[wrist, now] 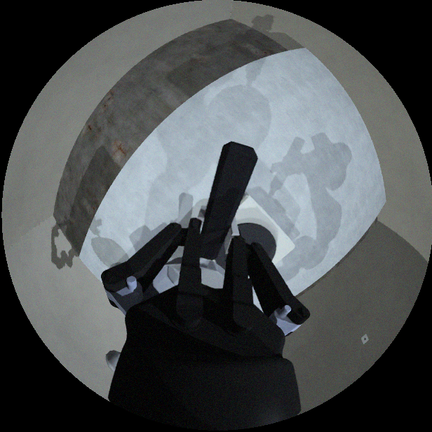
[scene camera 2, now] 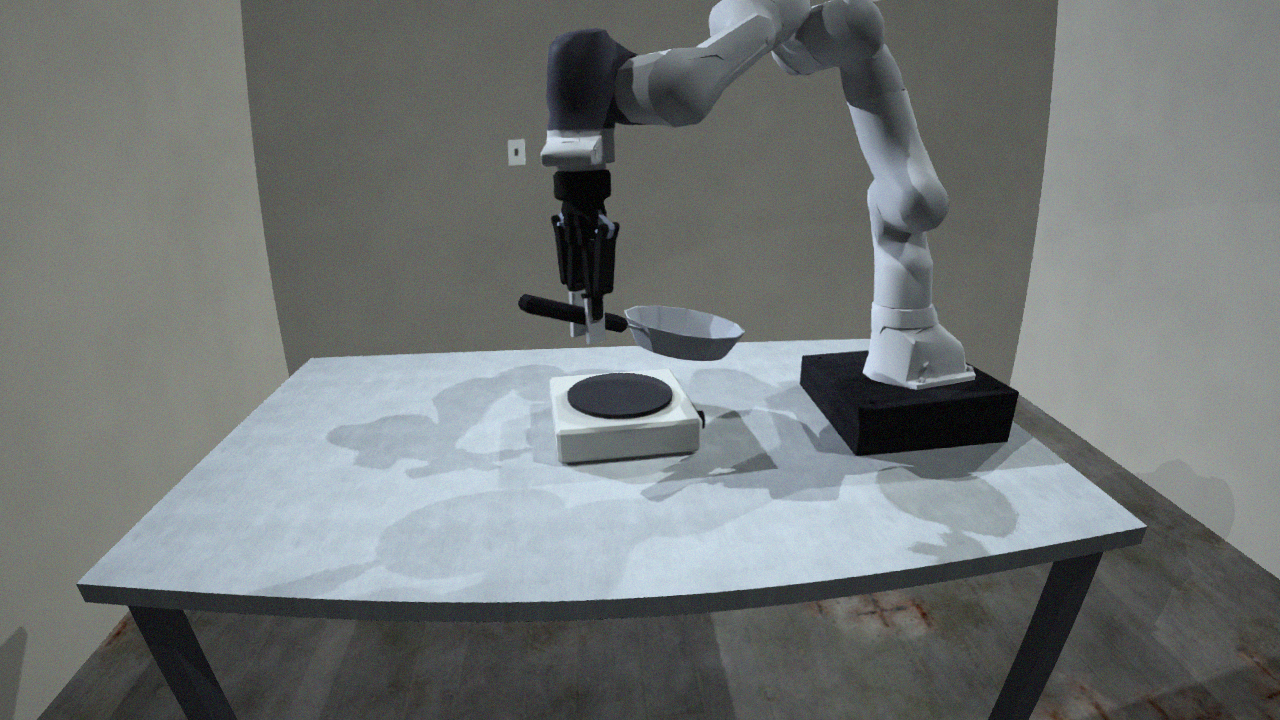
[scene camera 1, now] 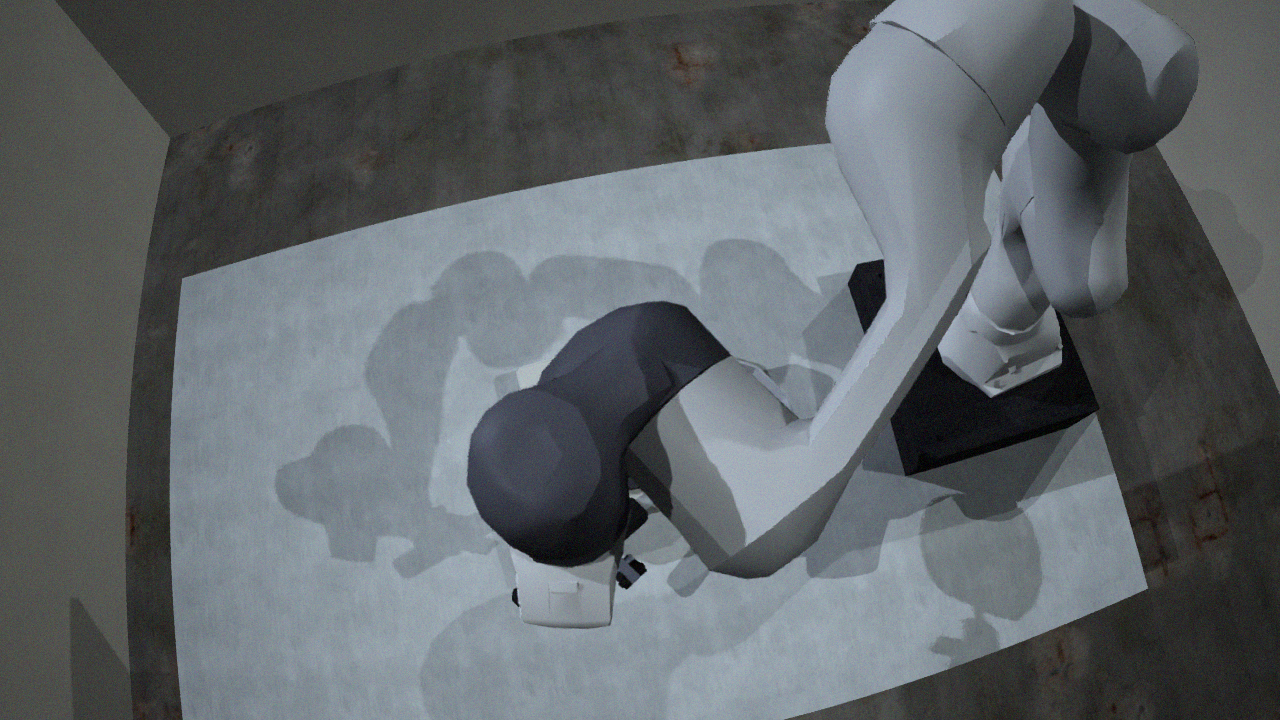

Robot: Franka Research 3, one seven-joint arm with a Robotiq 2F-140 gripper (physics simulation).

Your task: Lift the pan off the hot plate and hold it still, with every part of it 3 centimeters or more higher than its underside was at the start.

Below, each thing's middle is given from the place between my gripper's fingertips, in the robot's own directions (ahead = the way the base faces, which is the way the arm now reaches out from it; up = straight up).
Labels:
Now: hand 70 mm past the grey pan (scene camera 2: 679,333), 70 mm to the left of it and 10 mm below it. Round my hand: cream hot plate (scene camera 1: 528,376): 50 mm behind, 180 mm to the right, 200 mm below.

